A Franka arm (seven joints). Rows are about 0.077 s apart.
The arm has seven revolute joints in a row. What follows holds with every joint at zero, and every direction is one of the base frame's.
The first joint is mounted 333 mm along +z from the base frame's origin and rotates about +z.
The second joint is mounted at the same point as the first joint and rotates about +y.
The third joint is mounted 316 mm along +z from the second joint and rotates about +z.
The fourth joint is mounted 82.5 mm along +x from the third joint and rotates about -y.
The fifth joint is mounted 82.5 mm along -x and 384 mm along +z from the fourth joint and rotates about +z.
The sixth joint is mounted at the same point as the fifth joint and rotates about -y.
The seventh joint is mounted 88 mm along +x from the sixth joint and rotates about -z.
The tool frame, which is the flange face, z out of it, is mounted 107 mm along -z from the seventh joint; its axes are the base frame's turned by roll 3.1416, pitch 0 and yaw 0 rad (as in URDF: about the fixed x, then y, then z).
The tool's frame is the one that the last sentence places.
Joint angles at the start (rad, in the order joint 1, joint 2, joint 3, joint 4, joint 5, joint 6, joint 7):
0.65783 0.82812 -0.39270 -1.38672 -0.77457 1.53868 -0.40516
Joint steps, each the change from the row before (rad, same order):
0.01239 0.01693 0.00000 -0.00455 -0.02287 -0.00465 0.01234
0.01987 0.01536 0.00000 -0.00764 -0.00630 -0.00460 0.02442
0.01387 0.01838 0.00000 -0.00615 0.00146 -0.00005 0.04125
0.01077 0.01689 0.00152 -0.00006 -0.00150 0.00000 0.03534
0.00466 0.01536 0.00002 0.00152 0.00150 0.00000 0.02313
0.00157 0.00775 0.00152 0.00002 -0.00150 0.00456 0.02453
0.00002 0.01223 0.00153 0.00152 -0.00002 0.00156 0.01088
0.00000 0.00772 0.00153 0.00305 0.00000 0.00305 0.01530
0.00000 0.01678 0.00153 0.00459 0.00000 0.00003 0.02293
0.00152 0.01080 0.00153 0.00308 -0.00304 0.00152 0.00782
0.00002 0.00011 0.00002 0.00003 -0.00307 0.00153 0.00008
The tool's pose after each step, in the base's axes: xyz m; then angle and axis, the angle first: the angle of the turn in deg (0 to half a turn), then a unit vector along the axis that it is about. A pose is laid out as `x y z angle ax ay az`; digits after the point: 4 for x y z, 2 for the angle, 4 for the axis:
0.6563 0.1626 0.2498 120.65 0.8277 0.4325 -0.3577
0.6503 0.1724 0.2383 119.29 0.8255 0.4345 -0.3602
0.6450 0.1789 0.2248 118.07 0.8298 0.4283 -0.3579
0.6414 0.1853 0.2143 116.88 0.8340 0.4236 -0.3535
0.6394 0.1874 0.2054 116.19 0.8367 0.4190 -0.3526
0.6385 0.1889 0.2003 115.57 0.8416 0.4142 -0.3467
0.6375 0.1890 0.1931 115.24 0.8417 0.4132 -0.3477
0.6373 0.1900 0.1889 114.89 0.8447 0.4101 -0.3438
0.6361 0.1902 0.1800 114.23 0.8479 0.4046 -0.3427
0.6353 0.1916 0.1743 113.79 0.8474 0.4058 -0.3425
0.6357 0.1917 0.1744 113.64 0.8471 0.4070 -0.3417

